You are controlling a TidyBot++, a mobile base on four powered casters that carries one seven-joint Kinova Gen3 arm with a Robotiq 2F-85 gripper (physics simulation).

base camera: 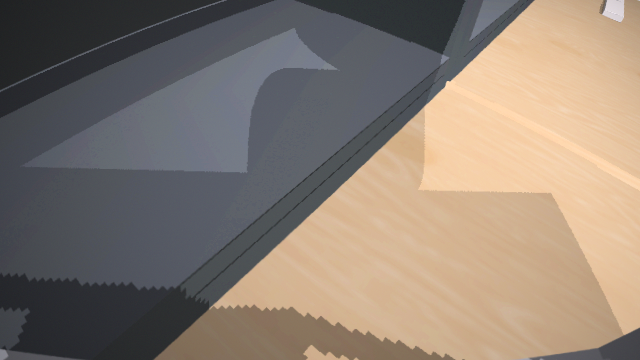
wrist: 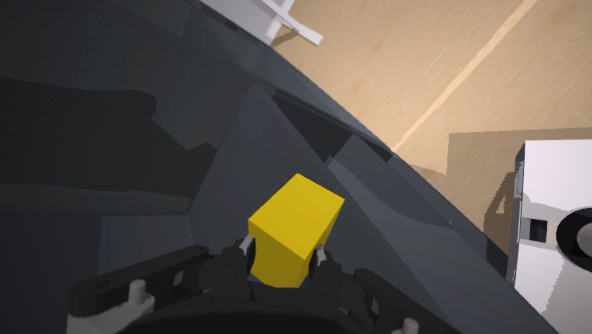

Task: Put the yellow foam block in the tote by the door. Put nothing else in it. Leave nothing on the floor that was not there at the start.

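Frame: origin at the arm's base, x left, y ahead, z down, level; metres.
Where they show: gripper, fingertip midpoint: (wrist: pixel 283 250).
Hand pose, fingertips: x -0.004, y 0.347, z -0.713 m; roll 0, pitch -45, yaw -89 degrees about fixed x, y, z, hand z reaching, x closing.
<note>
After its pixels a point has its place.
The yellow foam block (wrist: pixel 296 215) @(x -0.035, y 0.331, z -0.720 m) is in the wrist view at the lower middle, tilted, with its sides between the two fingertips. My gripper (wrist: pixel 283 250) @(x -0.004, y 0.347, z -0.712 m) is shut on it. Block and gripper hang in front of or over a dark grey shelf-like unit (base camera: pixel 300 205) @(x -0.013, y 0.339, z 0.359 m) (wrist: pixel 240 165) @(x -0.075, y 0.631, z -0.594 m) with open compartments; how far apart they are I cannot tell. The block and the gripper do not show in the base camera view. No tote can be clearly made out in either view.
The dark unit's long lower edge runs diagonally across the base camera view, close by, with wooden floor (base camera: pixel 400 260) @(x -0.126, y 0.292, z 0.396 m) to its right. A white object (wrist: pixel 250 17) @(x -1.605, y 2.024, z 0.075 m) with a bar stands beyond it. The white mobile base (wrist: pixel 560 170) @(x -0.167, y 0.078, z 0.014 m) is at the right of the wrist view.
</note>
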